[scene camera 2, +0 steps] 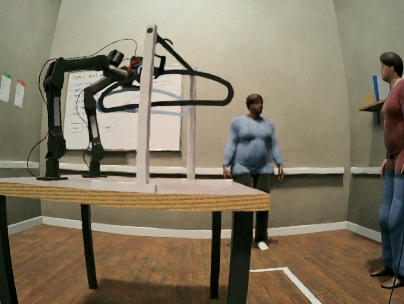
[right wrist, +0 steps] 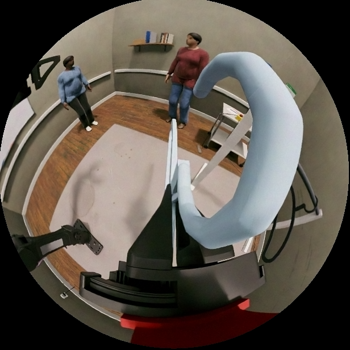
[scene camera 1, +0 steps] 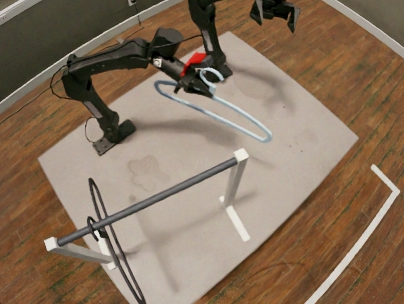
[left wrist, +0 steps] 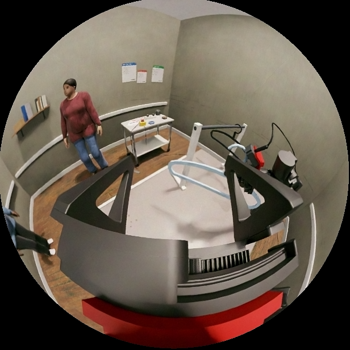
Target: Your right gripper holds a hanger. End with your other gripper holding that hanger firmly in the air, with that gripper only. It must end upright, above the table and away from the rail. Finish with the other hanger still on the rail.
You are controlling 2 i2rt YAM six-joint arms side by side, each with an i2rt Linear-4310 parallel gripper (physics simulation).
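Where they show: left gripper, fingertip midpoint: (scene camera 2: 156, 67) (scene camera 1: 277, 28); right gripper, fingertip midpoint: (scene camera 1: 213, 95); left arm's base, origin of the base link: (scene camera 2: 94, 177) (scene camera 1: 212, 77); right arm's base, origin of the base link: (scene camera 2: 52, 179) (scene camera 1: 114, 137).
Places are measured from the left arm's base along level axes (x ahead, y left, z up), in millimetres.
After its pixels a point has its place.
A light blue hanger (scene camera 1: 268, 136) {z 323, x 505, y -128 mm} (left wrist: 171, 167) (right wrist: 275, 125) is in the air, hook up, apart from the rail (scene camera 1: 165, 194) {z 443, x 546, y -473 mm} (left wrist: 215, 127). My right gripper (scene camera 1: 212, 92) {z 393, x 341, y -220 mm} (right wrist: 173, 187) is shut on it just below the hook. My left gripper (scene camera 1: 275, 25) {z 546, x 320, y 3 mm} (left wrist: 179, 159) is open and empty; it is high at the top right of scene camera 1, well apart from the hanger. In the left wrist view the hanger shows beyond and partly behind the right-hand finger. A black hanger (scene camera 1: 92, 182) {z 265, x 341, y -649 mm} (scene camera 2: 231, 92) {z 264, x 736, y -676 mm} hangs by its hook on the rail, near its left end in scene camera 1.
The rail's white posts (scene camera 1: 234, 182) {z 305, x 567, y -288 mm} (scene camera 2: 146, 110) {z 202, x 534, y -781 mm} stand on the grey table top (scene camera 1: 300, 120) {z 0, x 407, y 219 mm}. The black hanger sticks out across the table's front edge in scene camera 1. A white cart (left wrist: 145, 120) and a person in red (left wrist: 80, 117) are away from the table.
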